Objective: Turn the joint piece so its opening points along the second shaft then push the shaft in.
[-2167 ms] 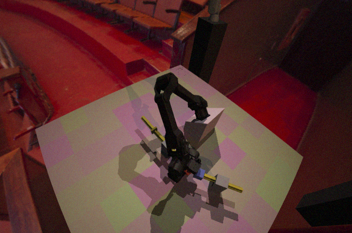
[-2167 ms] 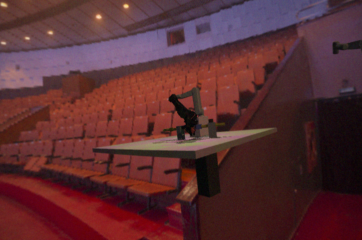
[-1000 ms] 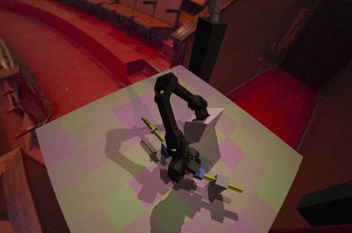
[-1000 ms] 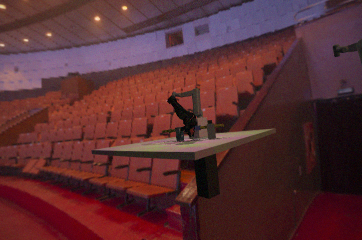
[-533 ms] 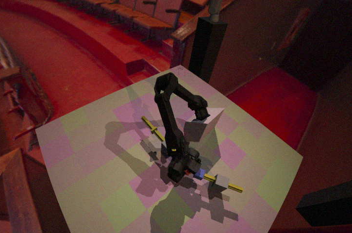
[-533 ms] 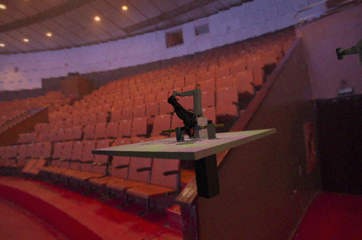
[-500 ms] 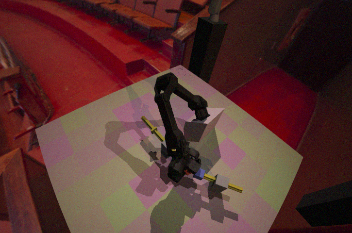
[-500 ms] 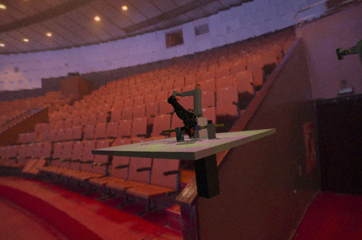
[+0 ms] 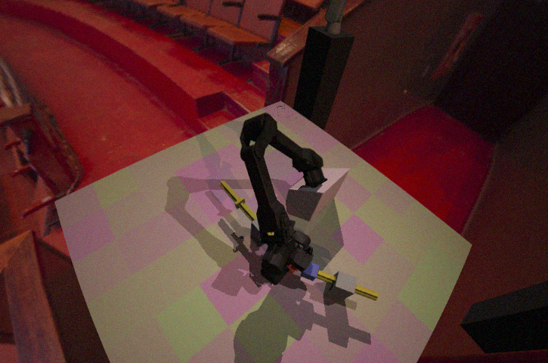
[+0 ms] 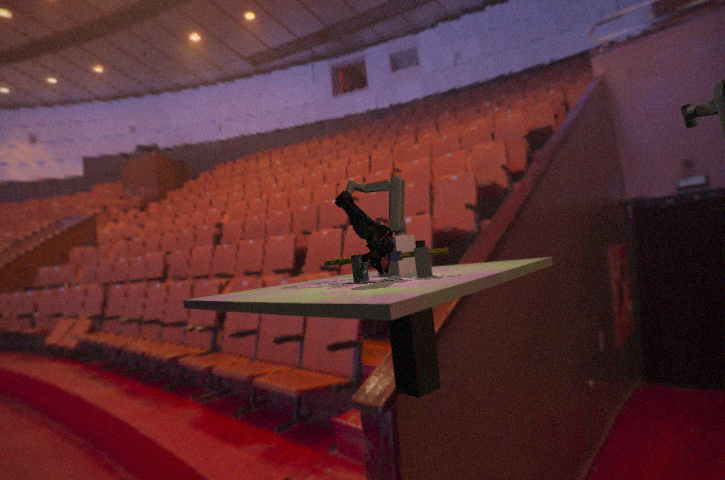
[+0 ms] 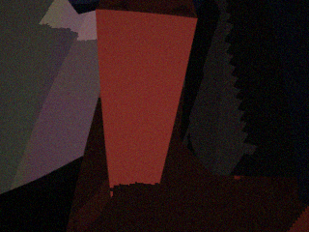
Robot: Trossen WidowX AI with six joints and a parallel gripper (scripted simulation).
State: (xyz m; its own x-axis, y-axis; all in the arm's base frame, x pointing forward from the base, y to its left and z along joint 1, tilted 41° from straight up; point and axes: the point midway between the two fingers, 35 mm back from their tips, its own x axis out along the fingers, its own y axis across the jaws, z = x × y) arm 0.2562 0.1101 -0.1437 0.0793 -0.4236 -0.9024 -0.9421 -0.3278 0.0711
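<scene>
The red square joint piece lies 50 mm above my gripper tip.
</scene>
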